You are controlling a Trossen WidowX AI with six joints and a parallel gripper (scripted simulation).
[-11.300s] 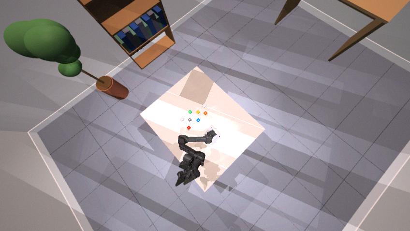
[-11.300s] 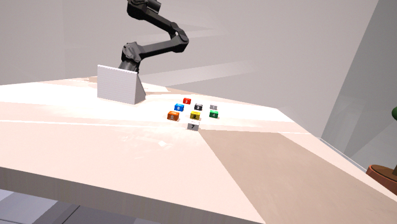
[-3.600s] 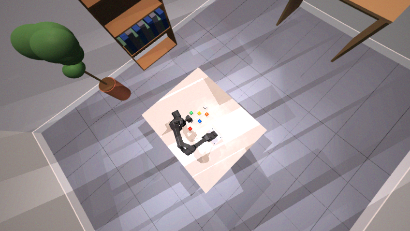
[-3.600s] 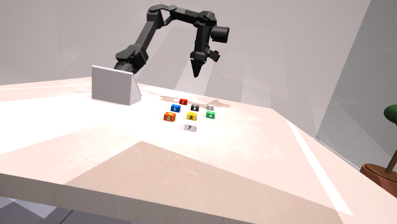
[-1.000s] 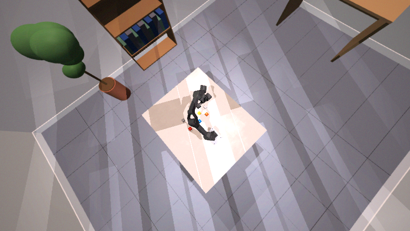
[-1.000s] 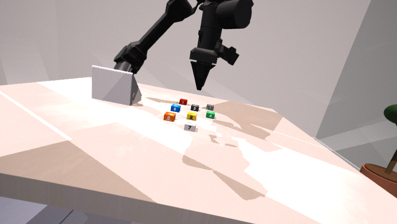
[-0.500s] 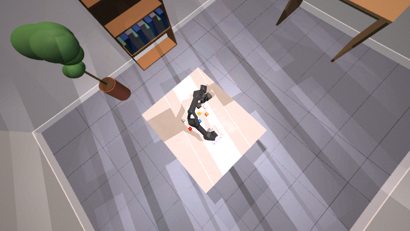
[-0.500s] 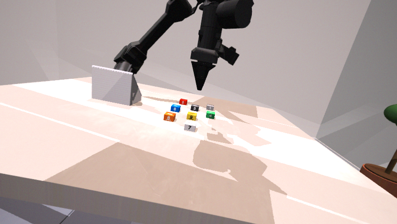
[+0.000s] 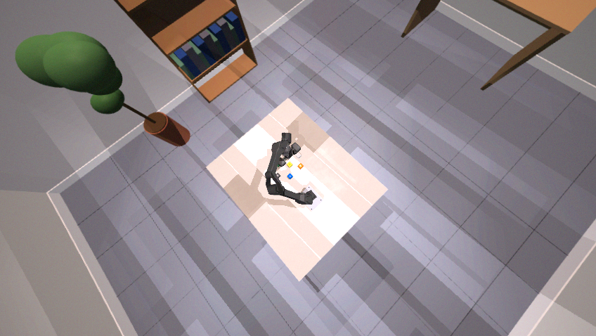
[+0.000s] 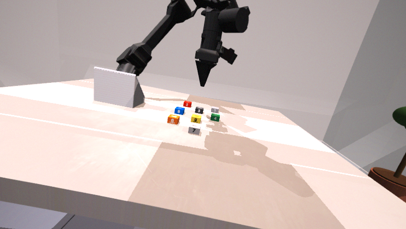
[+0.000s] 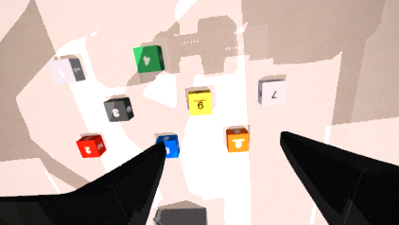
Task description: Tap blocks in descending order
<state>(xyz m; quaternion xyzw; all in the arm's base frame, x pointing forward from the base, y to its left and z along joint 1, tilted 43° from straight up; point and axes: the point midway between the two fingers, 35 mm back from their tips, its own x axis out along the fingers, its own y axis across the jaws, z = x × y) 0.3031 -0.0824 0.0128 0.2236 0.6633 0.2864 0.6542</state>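
Now: the yellow 9 block 120 mm below my gripper tip, 20 mm to the left of it and 10 mm behind it. The rest, counted from my gripper tip: orange block: 120 mm below, 70 mm behind, 40 mm to the right; white 7 block: 120 mm below, 80 mm to the right, 10 mm ahead; green 4 block: 120 mm below, 90 mm to the left, 60 mm ahead.
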